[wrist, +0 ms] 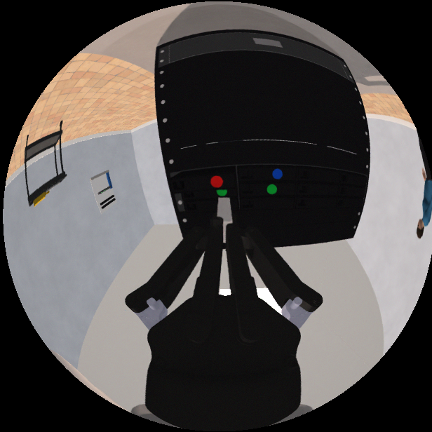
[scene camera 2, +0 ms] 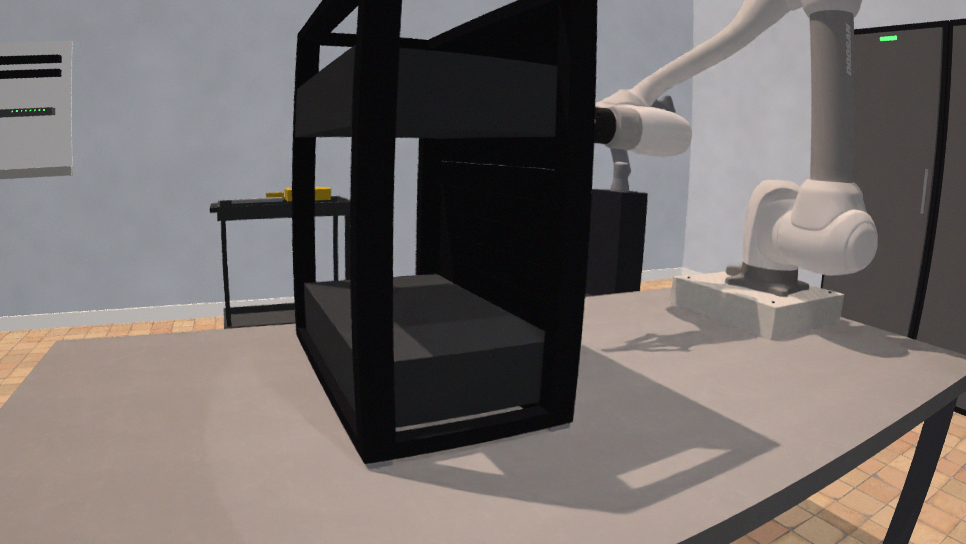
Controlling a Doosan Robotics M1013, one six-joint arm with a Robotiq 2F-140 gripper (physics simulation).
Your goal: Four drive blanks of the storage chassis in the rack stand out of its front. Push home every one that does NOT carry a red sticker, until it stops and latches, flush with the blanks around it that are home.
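Where they show: arm's base, link origin: (scene camera 2: pixel 767 286).
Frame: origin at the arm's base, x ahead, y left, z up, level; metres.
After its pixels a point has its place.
Observation:
The black rack (scene camera 2: pixel 373 270) {x 1.121, y 0.099, z 0.162 m} (wrist: pixel 250 105) stands on the table, its front facing the arm. The storage chassis (scene camera 2: pixel 473 94) {x 0.996, y 0.086, z 0.353 m} (wrist: pixel 320 222) is high in it; the wrist view is upside down. A blank with a red sticker (wrist: pixel 216 181) is left of the divider, beside a partly hidden green sticker (wrist: pixel 221 192). A blue sticker (wrist: pixel 277 174) and another green sticker (wrist: pixel 272 189) are right of the divider. How far each dark blank stands out is hard to tell. My gripper (wrist: pixel 223 205) is shut and empty, its tips over the blank by the partly hidden green sticker; contact is unclear.
A lower dark unit (scene camera 2: pixel 466 385) {x 0.990, y 0.082, z 0.000 m} sits in the rack above the table (scene camera 2: pixel 168 418) {x 1.349, y -0.136, z -0.074 m}. Behind are a trolley (scene camera 2: pixel 253 210) with a yellow object (scene camera 2: pixel 314 193) and a dark cabinet (scene camera 2: pixel 625 243). A person (wrist: pixel 426 205) shows at the wrist view's right edge.

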